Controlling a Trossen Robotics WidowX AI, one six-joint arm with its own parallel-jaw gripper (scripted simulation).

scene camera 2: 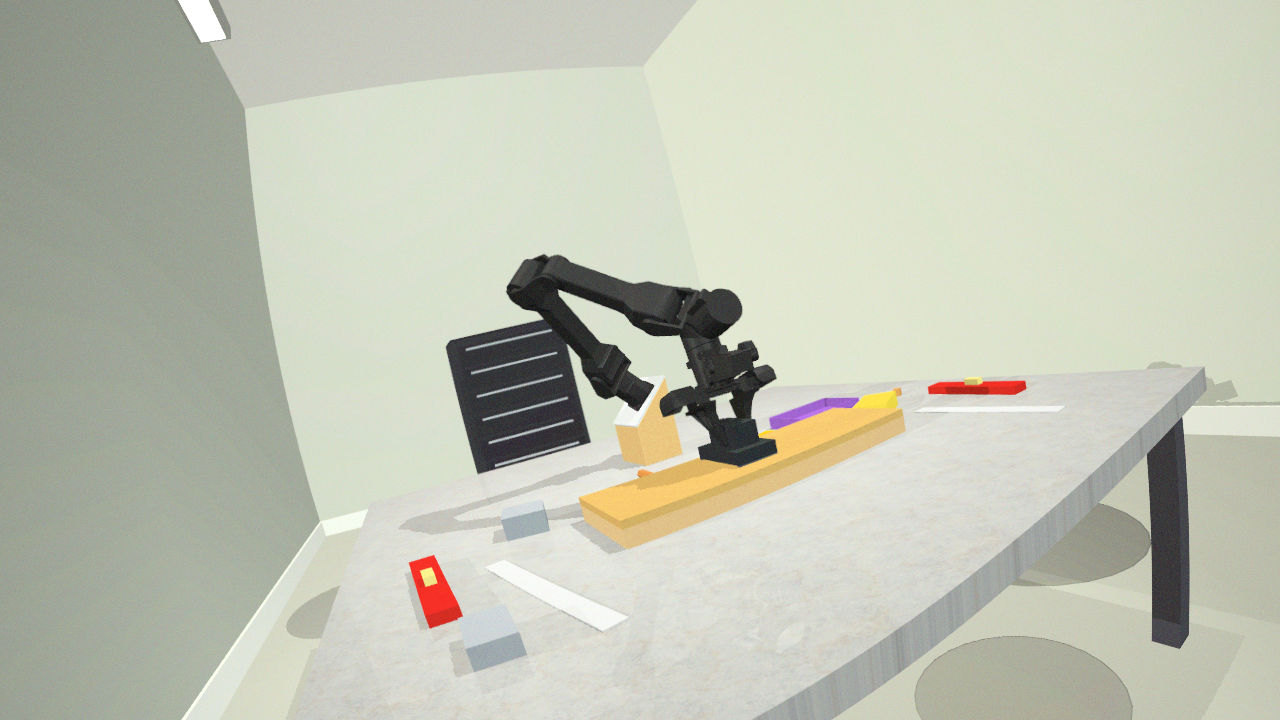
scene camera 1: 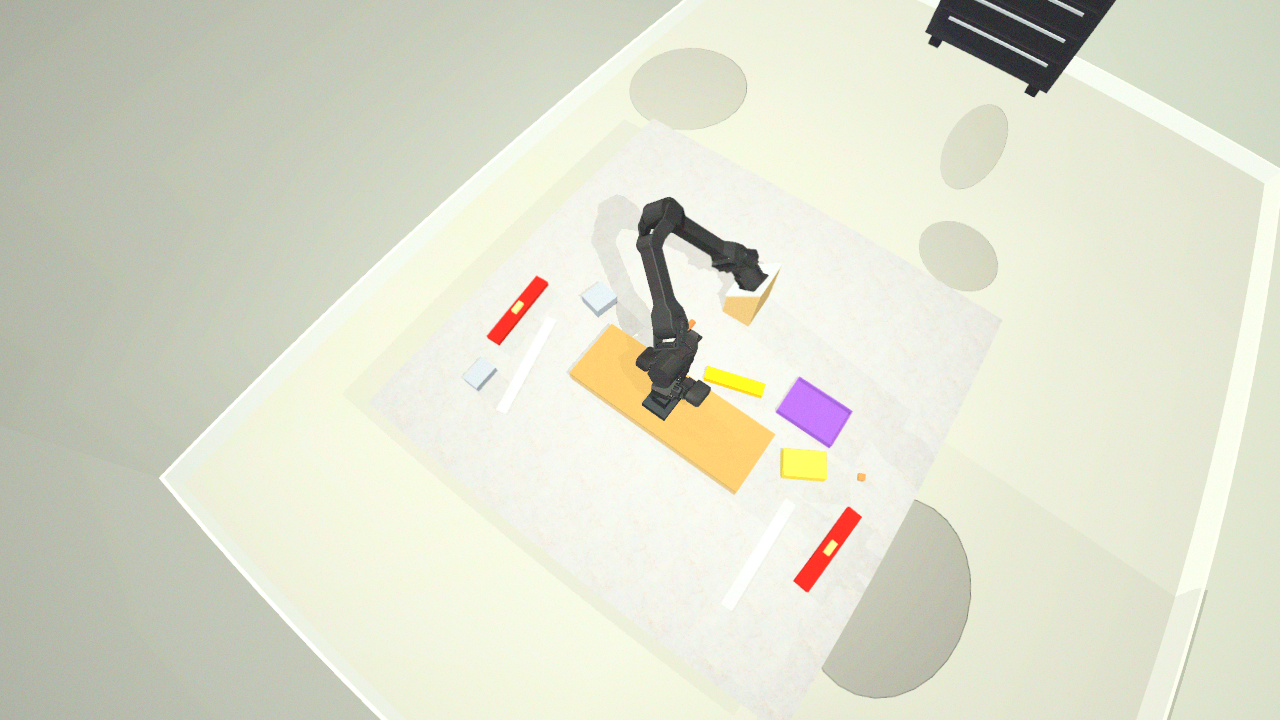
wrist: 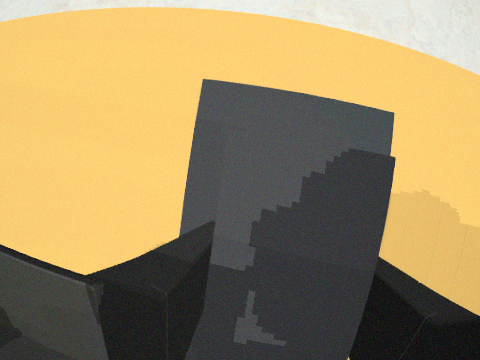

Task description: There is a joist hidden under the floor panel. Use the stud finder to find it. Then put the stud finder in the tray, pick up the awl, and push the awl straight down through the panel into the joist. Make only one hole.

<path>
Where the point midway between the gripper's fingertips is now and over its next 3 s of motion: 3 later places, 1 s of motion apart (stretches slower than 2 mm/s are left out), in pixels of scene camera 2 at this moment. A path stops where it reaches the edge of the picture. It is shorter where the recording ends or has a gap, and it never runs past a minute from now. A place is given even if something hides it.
My gripper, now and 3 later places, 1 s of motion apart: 737,442; 796,420; 837,404; 802,418
</path>
